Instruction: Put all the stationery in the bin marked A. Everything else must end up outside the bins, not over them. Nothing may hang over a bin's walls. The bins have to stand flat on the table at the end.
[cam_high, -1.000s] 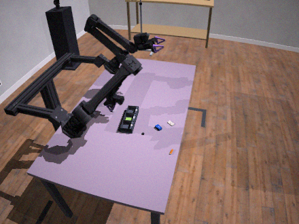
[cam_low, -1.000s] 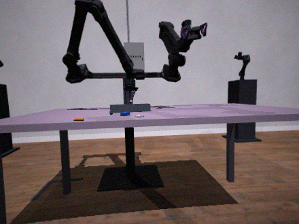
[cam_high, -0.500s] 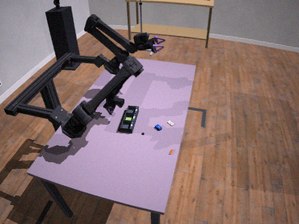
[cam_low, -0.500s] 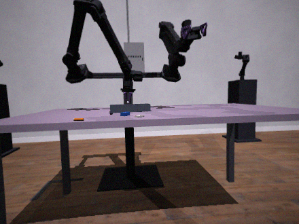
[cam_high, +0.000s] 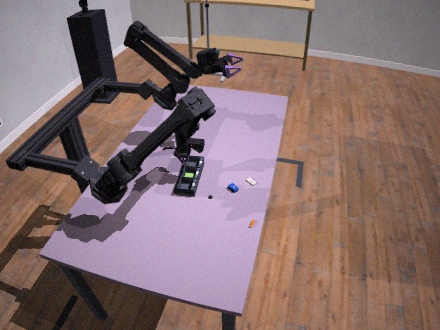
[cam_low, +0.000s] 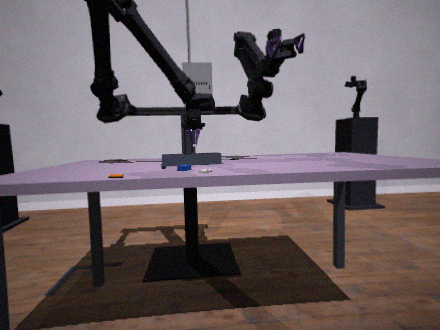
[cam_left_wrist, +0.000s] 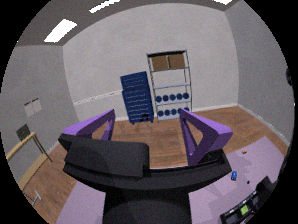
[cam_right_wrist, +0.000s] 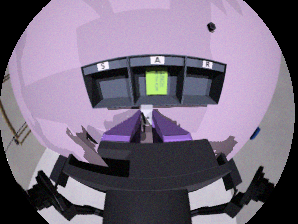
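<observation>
My right gripper is now 30 mm short of the dark bin, 20 mm to the left of it and 60 mm above it. Also, from my right hand: black item 160 mm ahead, 130 mm to the right, 80 mm below; then green item 30 mm ahead, 20 mm to the right, 70 mm below; then blue item 250 mm ahead, 50 mm to the right, 80 mm below.
</observation>
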